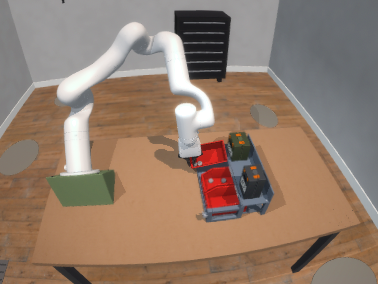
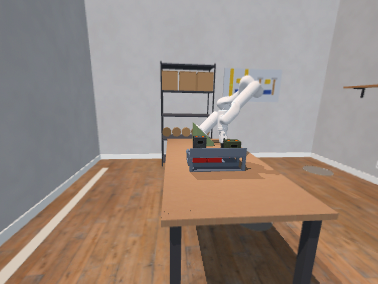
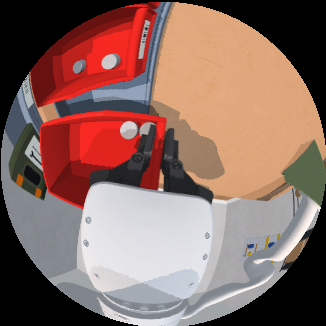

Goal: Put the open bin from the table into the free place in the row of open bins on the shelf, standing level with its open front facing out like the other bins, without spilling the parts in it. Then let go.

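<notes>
The held open red bin (image 1: 214, 154) (image 3: 100, 145) is over or in the far end of the blue-grey shelf (image 1: 223, 218) (image 2: 217, 152) (image 3: 125, 94), beside the row of red bins. My gripper (image 1: 193, 160) (image 3: 159, 134) is shut on its low front wall, one finger inside and one outside. Two round grey parts lie inside near that wall, one partly behind the finger. The bin looks roughly upright; whether its base touches the shelf is hidden. A neighbouring red bin (image 1: 218, 179) (image 3: 95, 52) holds two round parts, with another red bin (image 1: 223, 199) at the near end.
A dark green case (image 1: 239, 146) (image 2: 231, 144) (image 3: 30, 162) and a black case (image 1: 254, 182) (image 2: 199, 142) stand on the shelf's rear tier. A green panel (image 1: 84, 189) stands by the arm's base. The table (image 1: 150, 230) (image 2: 240, 197) extends around the shelf.
</notes>
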